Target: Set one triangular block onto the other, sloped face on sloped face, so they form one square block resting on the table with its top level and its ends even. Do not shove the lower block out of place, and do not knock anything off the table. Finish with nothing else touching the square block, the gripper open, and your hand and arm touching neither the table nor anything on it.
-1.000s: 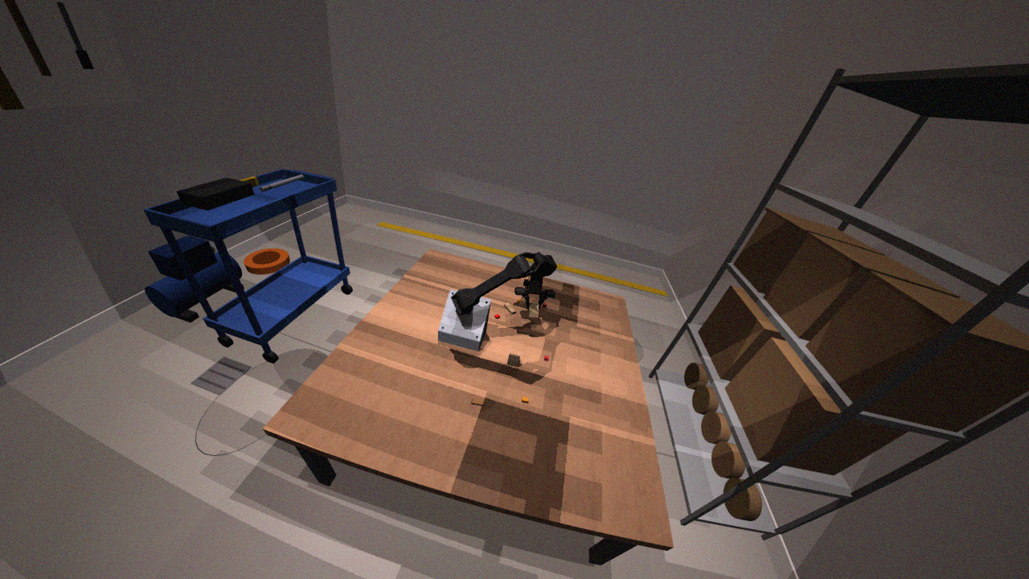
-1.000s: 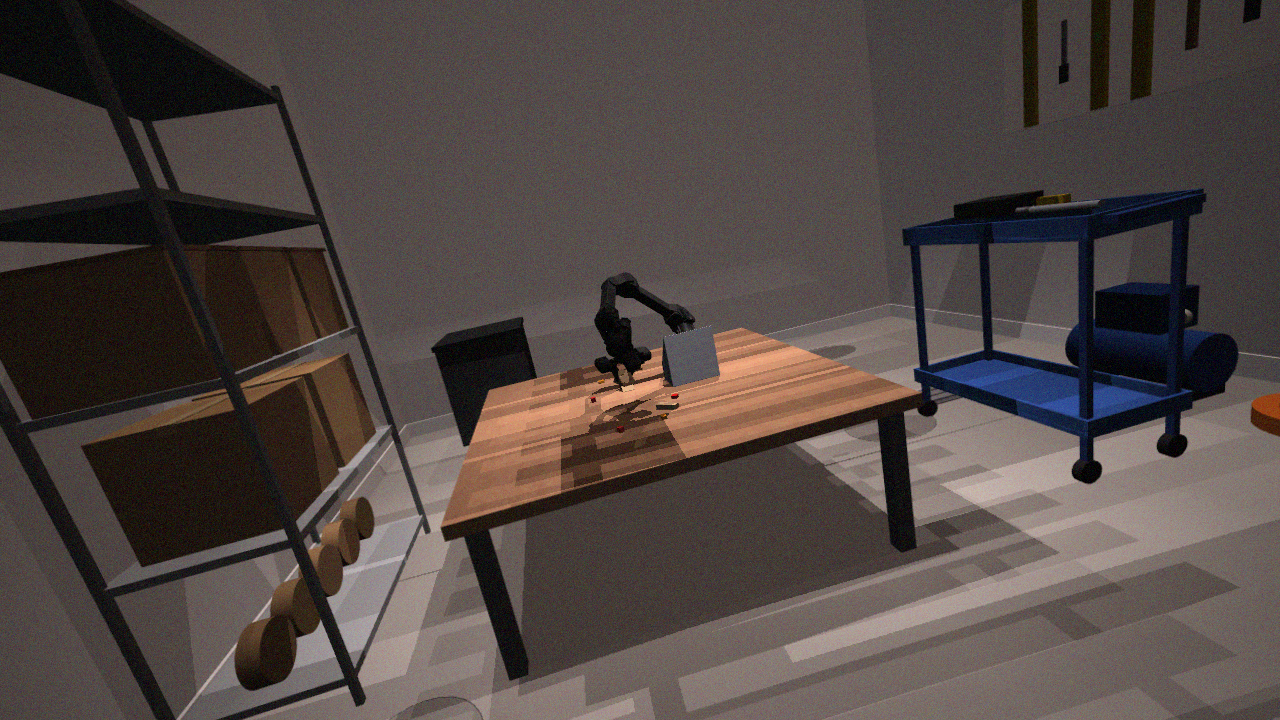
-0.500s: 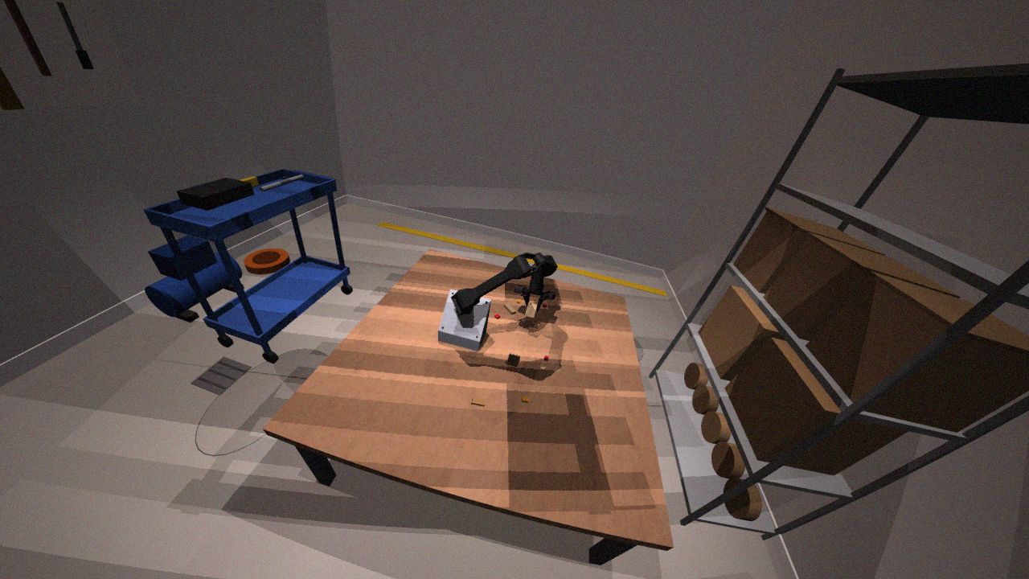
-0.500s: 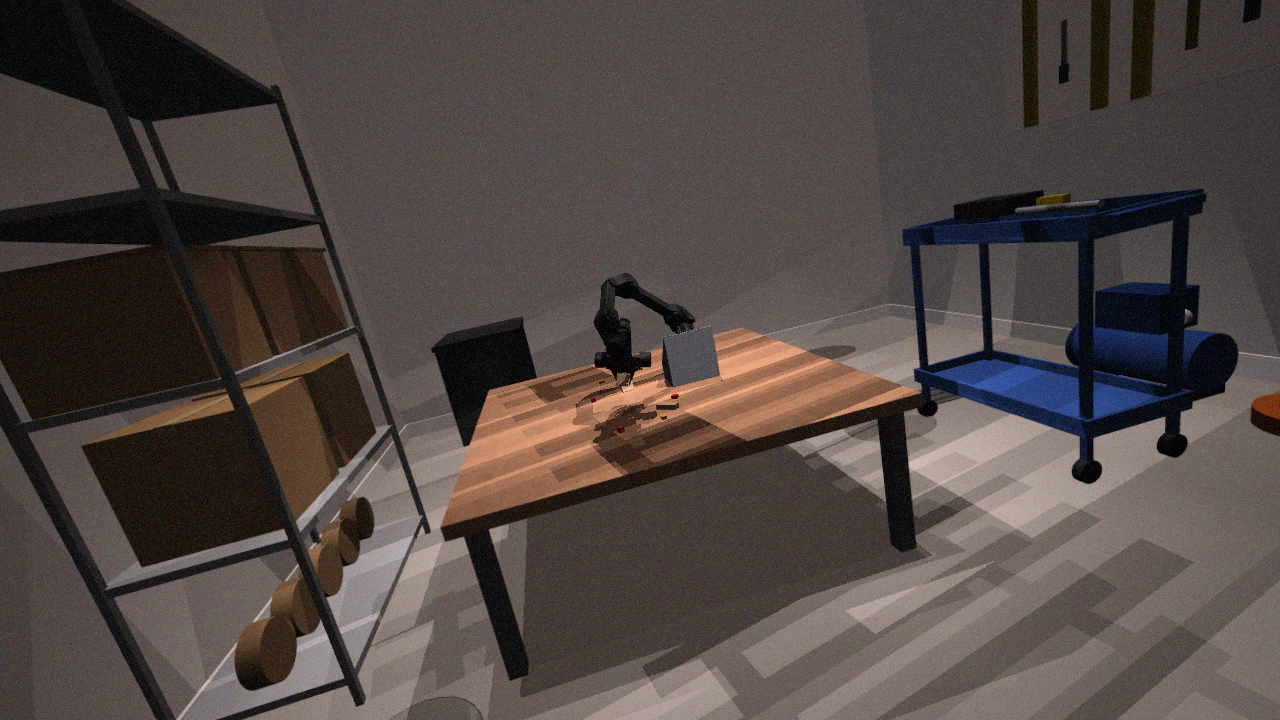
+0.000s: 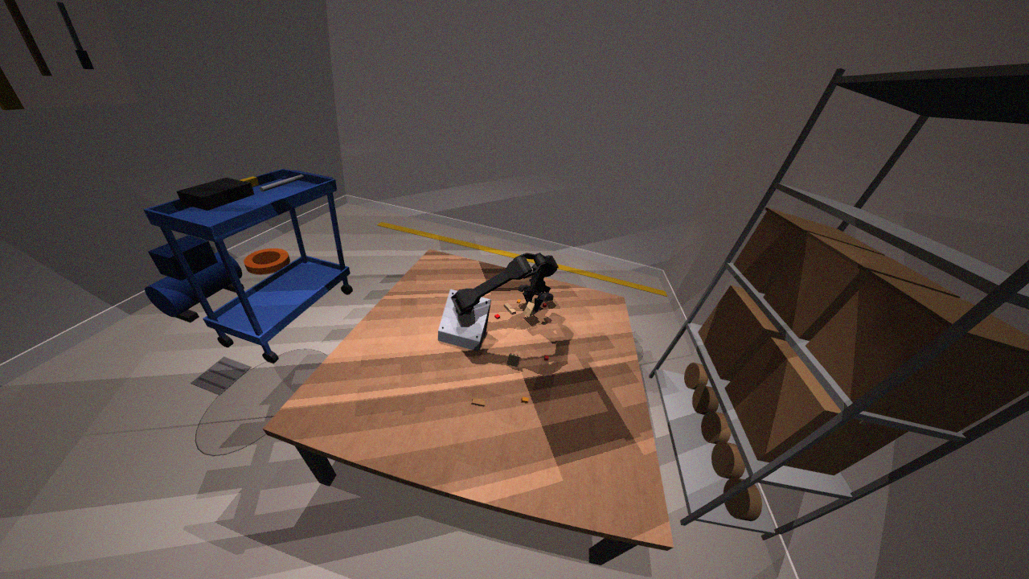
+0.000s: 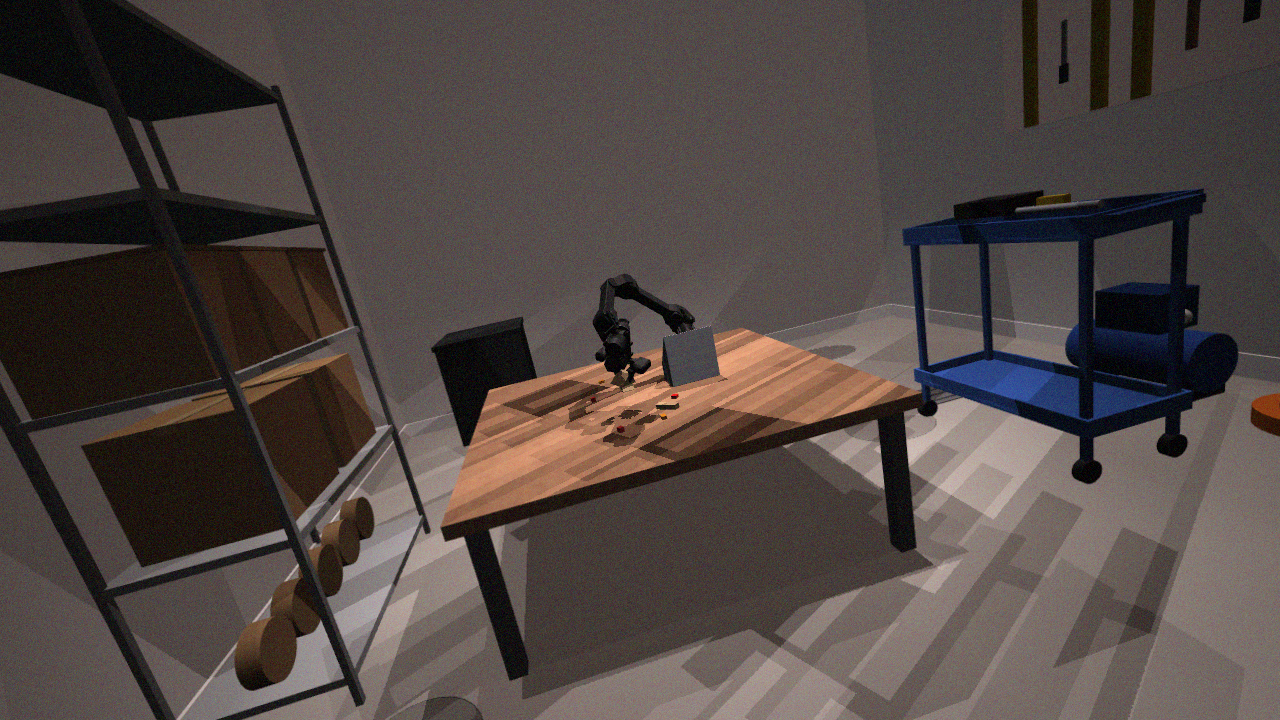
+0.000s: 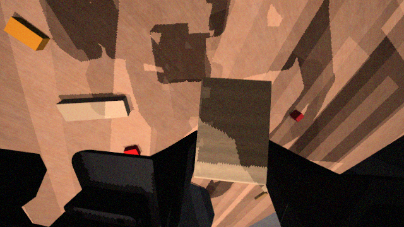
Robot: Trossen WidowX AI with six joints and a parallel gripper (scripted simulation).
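The pale triangular block lies 10 mm above my gripper tip. The rest, counted from my gripper tip: pale flat bar 110 mm behind, 100 mm below, 90 mm to the left.
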